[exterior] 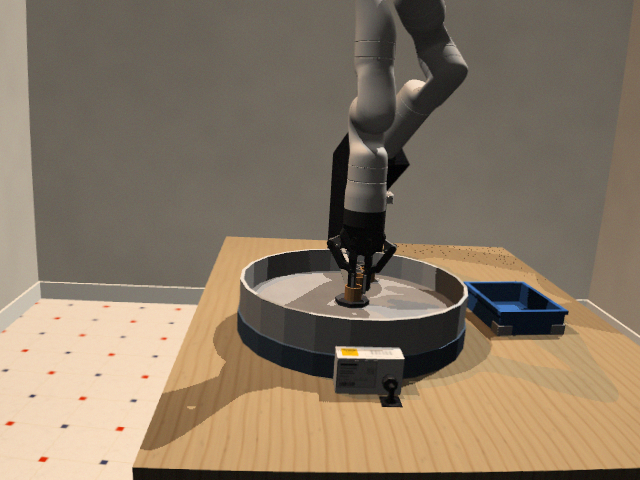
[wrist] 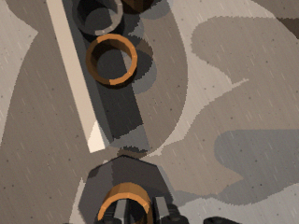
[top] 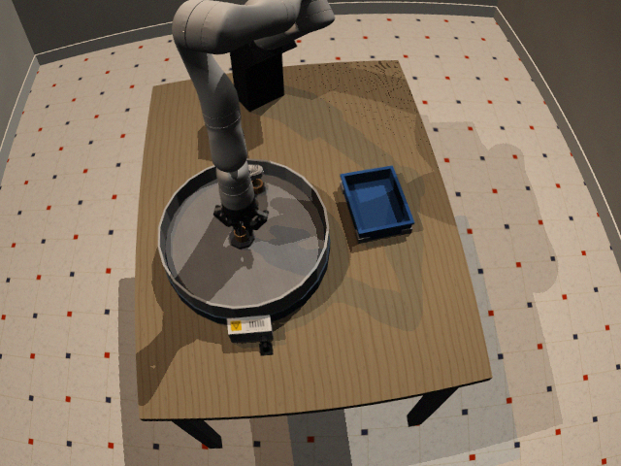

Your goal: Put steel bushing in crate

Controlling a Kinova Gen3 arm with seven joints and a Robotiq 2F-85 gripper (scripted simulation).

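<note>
My hand is 4 cm above the turning table and 1 cm to the left of it. Also, from my hand: blue crate: 30 cm to the left, 19 cm behind, 7 cm below.
</note>
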